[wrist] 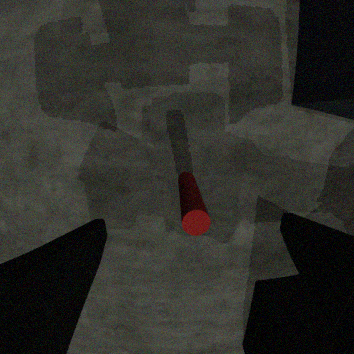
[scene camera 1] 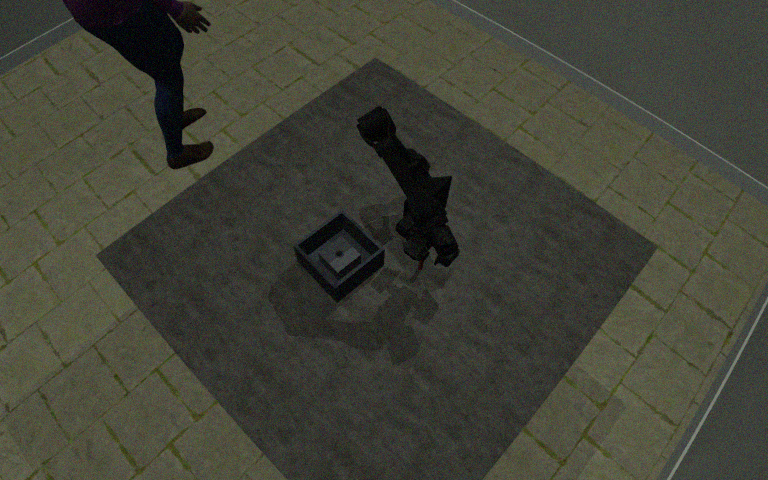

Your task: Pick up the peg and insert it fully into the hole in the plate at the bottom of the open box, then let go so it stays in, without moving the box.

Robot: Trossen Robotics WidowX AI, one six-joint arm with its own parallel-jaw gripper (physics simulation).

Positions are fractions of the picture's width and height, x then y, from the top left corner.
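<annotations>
I can see my gripper in scene camera 1 (0.55, 0.53), and it is visible to me in the wrist view (0.55, 0.64) too.
</annotations>
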